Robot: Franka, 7 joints.
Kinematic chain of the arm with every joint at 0, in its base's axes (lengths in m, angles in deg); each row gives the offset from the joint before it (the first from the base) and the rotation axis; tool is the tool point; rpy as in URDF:
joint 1: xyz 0 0 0.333 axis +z
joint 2: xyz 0 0 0 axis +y
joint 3: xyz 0 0 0.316 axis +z
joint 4: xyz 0.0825 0 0 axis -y
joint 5: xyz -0.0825 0 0.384 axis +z
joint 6: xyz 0 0 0 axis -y
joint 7: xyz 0.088 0 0 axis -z
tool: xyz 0 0 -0.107 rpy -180 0 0
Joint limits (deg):
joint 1: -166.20..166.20
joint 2: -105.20..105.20
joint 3: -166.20..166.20
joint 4: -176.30..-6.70
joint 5: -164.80..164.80
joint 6: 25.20..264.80
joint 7: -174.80..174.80
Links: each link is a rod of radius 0.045 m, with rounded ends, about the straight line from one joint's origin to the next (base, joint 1, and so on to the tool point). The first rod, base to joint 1, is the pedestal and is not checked.
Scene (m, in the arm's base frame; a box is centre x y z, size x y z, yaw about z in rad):
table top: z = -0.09
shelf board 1: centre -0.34 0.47 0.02 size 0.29 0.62 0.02 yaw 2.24
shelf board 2: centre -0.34 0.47 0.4 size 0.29 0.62 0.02 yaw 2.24
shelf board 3: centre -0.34 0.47 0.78 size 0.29 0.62 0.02 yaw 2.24
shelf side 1: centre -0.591 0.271 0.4 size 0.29 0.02 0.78 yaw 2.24
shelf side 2: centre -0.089 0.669 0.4 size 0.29 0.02 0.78 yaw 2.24
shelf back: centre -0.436 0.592 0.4 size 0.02 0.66 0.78 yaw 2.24
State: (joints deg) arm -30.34 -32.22 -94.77 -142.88 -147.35 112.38 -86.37
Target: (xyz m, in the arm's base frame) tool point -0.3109 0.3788 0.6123
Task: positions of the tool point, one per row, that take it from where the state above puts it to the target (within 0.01 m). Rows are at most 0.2 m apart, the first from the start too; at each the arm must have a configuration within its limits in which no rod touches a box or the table.
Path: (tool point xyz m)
1: -0.3480 -0.3459 0.3046
2: -0.3833 -0.2942 0.3197
3: -0.4094 -0.2401 0.3338
4: -0.4267 -0.1849 0.3475
5: -0.4354 -0.1302 0.3615
6: -0.4357 -0.0780 0.3758
7: -0.4285 -0.0305 0.3905
8: -0.4346 -0.0438 0.4789
9: -0.4255 0.0008 0.5706
10: -0.4025 0.0997 0.6363
11: -0.3650 0.2349 0.6532
12: -0.3109 0.3788 0.6123

